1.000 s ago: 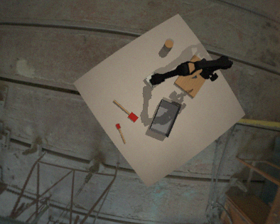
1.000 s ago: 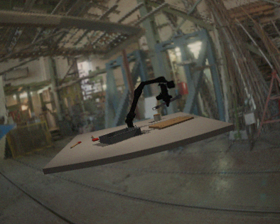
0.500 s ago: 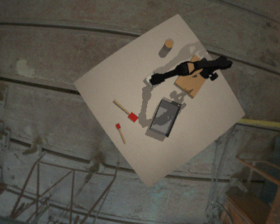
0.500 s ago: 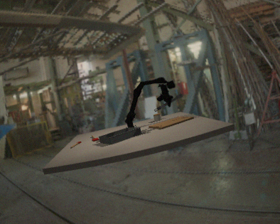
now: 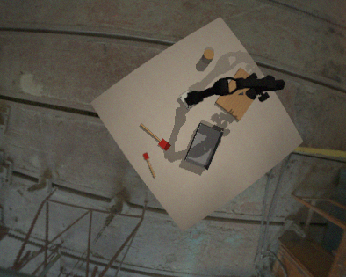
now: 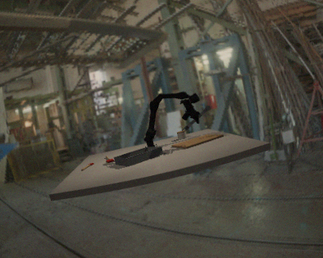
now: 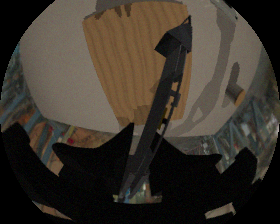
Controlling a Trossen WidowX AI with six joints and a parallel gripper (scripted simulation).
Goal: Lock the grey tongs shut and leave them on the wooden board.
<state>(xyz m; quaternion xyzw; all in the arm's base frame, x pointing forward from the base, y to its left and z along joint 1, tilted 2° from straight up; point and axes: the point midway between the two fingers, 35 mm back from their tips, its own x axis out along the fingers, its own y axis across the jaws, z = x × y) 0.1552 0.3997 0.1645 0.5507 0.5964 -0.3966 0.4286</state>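
Now: gripper tip 1 cm past the wooden board, 3 cm to the left of it and 14 cm above it. From my gripper tip the other things lie so: roasting tin: 19 cm ahead, 50 cm to the right, 12 cm below.
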